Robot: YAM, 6 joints.
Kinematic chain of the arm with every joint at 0, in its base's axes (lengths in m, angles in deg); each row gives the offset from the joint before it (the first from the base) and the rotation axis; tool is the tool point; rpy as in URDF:
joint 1: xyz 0 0 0.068 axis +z
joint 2: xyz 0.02 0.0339 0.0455 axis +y
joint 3: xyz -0.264 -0.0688 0 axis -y
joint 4: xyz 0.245 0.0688 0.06 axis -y
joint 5: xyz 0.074 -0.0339 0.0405 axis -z
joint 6: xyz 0.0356 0 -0.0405 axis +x
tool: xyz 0 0 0 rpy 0 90 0
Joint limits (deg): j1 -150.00..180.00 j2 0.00..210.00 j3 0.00..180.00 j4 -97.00..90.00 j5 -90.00..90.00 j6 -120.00..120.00
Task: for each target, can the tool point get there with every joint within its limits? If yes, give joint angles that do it. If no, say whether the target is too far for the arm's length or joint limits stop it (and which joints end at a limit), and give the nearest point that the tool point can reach.
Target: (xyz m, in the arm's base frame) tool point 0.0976 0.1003 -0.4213
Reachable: no: joint limits stop it (at a limit: joint 2) | nearest point 0.1077 0.1106 -0.3678 | short by 0.055 m
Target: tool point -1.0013 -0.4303 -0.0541
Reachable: no: too far | nearest point -0.5562 -0.3107 0.0162 | short by 0.466 m
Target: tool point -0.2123 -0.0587 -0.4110
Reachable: no: joint limits stop it (at a limit: joint 1, joint 2) | nearest point -0.1990 -0.0889 -0.3709 | short by 0.052 m
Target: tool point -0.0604 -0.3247 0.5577
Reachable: yes | joints 81.03 25.72 111.03 46.70 -14.70 1.30
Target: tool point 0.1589 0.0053 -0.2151
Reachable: yes | joints 11.54 181.00 59.43 0.74 48.32 43.07
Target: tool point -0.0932 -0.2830 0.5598
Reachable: yes | joints -102.32 86.91 102.56 24.01 59.45 -87.12
